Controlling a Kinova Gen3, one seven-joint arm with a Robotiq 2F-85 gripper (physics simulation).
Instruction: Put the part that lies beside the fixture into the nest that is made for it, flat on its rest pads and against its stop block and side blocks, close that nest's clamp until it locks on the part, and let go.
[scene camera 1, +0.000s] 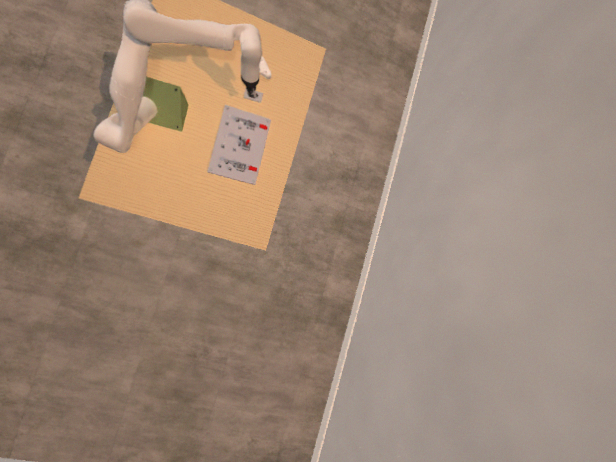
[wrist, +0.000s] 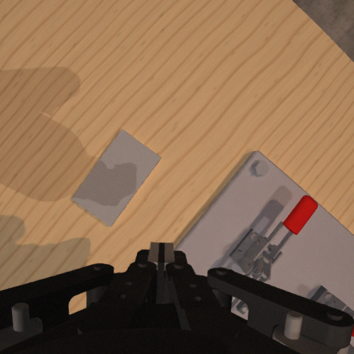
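Seen in the pictures: gripper, between the fingertips: (scene camera 1: 249, 94); arm's base, origin of its link: (scene camera 1: 146, 107).
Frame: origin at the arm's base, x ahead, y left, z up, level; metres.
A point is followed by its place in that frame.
The part, a flat grey rectangular plate (scene camera 1: 258, 97) @[x 0.427, y 0.286, z -0.049 m] (wrist: 137, 152), lies on the table beside the fixture, partly in the arm's shadow. My gripper (scene camera 1: 253, 94) @[x 0.404, y 0.222, z 0.067 m] (wrist: 161, 257) is shut with nothing between its fingertips. In scene camera 1 it hangs over the part; its height is hard to judge. The fixture (scene camera 1: 259, 147) @[x 0.520, y 0.044, z -0.044 m] (wrist: 225, 215) is a grey base plate with pegs, small blocks and three red-handled clamps. The handles of the near-part clamp (scene camera 1: 263, 126) @[x 0.505, y 0.138, z -0.008 m] (wrist: 301, 215) and the far clamp (scene camera 1: 253, 169) @[x 0.534, y -0.084, z 0.001 m] point to the plate's outer edge; the middle handle (scene camera 1: 247, 142) @[x 0.468, y 0.015, z 0.043 m] sits closer in. Nest details are too small to tell.
The wooden table (scene camera 1: 175, 200) @[x 0.244, y -0.349, z -0.059 m] (wrist: 210, 75) carries everything. A green mounting plate (scene camera 1: 167, 107) @[x 0.089, y 0.030, z 0.020 m] is at the arm's base, left of the fixture. A round bolt head (wrist: 259, 168) stands at the fixture corner nearest the part. The table's edge shows at the wrist view's upper right.
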